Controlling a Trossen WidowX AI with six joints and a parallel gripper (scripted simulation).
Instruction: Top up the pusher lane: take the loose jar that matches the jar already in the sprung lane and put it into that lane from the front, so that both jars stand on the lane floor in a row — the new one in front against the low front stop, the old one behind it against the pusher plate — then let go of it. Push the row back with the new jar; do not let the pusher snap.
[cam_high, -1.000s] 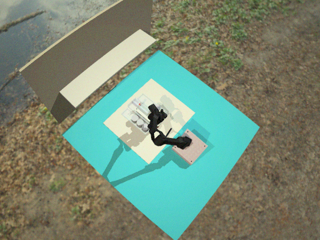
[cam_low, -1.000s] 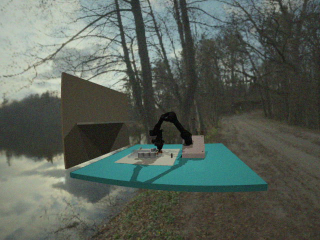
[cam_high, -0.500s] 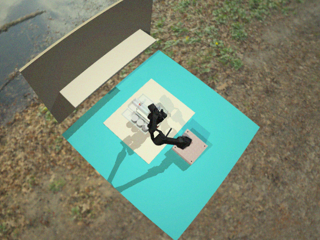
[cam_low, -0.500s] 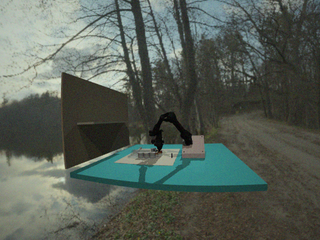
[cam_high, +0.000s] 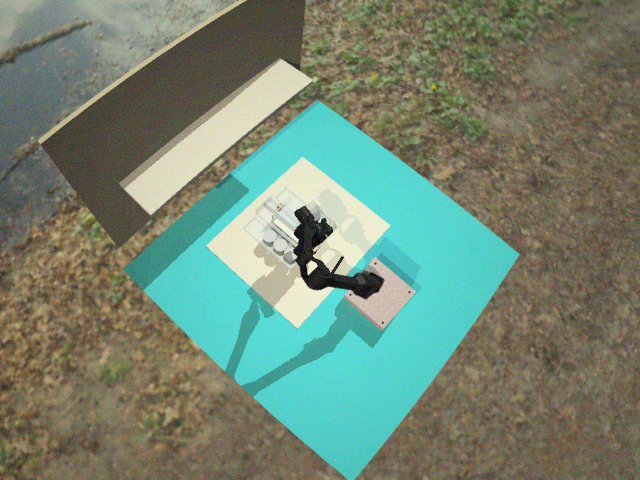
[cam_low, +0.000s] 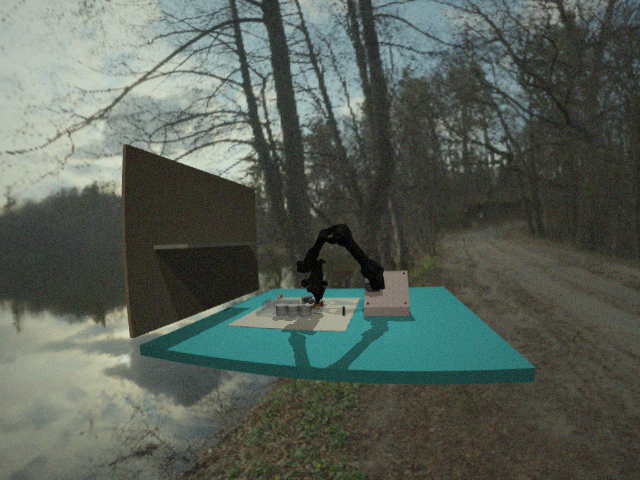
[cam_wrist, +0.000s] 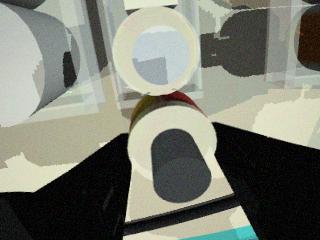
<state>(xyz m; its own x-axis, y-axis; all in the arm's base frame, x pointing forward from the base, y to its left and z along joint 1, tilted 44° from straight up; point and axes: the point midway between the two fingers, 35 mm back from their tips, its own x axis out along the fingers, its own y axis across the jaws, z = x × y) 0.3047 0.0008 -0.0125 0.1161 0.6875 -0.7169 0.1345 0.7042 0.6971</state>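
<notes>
Right now the lane rack is 18 cm ahead of my gripper tip, 5 cm to the right of it and 3 cm below it. From my gripper tip the other things lie so: tan shelf wall: 65 cm ahead, 35 cm above, 11 cm to the right.
</notes>
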